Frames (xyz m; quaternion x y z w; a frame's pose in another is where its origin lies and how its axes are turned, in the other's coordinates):
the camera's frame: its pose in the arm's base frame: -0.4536 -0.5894 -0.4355 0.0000 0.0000 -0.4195 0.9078
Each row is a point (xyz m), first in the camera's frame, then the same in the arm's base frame.
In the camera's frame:
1: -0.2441 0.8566 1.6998
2: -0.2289 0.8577 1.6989
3: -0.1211 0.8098 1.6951
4: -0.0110 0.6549 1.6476
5: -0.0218 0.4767 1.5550
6: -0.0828 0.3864 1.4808
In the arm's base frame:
1: 0.0406 0.1516 1.2643
2: 0.0513 0.1408 1.2634
3: 0.0846 0.0276 1.2596
4: 0.0380 -0.1566 1.2121
5: -0.1047 -0.2639 1.1195
6: -0.2130 -0.2759 1.0453

